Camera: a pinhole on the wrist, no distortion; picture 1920 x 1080 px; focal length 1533.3 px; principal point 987.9 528.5 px. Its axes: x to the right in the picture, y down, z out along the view. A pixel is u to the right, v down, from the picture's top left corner.
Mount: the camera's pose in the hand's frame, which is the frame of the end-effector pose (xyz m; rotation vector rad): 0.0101 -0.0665 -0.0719 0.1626 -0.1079 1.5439
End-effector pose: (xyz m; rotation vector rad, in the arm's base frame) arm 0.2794 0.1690 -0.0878 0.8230 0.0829 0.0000
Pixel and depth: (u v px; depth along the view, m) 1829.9 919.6 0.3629
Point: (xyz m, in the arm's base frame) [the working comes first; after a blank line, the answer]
In the camera's frame: 0.1993 0.0926 0.3629

0.2402 -0.0226 0.1862
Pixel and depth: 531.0 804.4 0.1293
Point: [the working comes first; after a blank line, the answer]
In the camera's frame: -0.0385 0.0233 0.1293

0.2691 0.0464 -0.1459
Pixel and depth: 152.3 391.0 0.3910
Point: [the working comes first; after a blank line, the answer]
In the camera's frame: -0.2131 -0.0351 0.3910

0.3410 -0.2651 -0.1576
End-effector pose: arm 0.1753 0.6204 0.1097 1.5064 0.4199 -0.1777
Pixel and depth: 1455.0 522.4 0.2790
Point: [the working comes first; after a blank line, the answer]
In the camera's frame: 0.0850 -0.0011 0.2790

0.2190 0.4070 0.0747
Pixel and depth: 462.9 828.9 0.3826
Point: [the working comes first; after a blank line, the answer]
In the camera's frame: -0.1310 0.0750 0.3826

0.0736 0.3132 -0.1077
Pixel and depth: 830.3 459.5 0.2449
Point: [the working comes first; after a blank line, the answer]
In the camera's frame: -0.0252 -0.0110 0.2449

0.1781 0.4530 -0.0233
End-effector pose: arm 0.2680 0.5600 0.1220 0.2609 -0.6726 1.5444
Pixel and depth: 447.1 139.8 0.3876
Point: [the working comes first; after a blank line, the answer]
In the camera's frame: -0.1367 -0.0983 0.3876

0.4501 0.4885 0.4801
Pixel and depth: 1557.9 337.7 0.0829
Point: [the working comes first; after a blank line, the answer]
In the camera's frame: 0.0308 -0.0103 0.0829

0.3110 0.5695 0.1596
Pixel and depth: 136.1 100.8 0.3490
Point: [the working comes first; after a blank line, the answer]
In the camera's frame: -0.1939 -0.0974 0.3490

0.5096 0.5099 0.4526
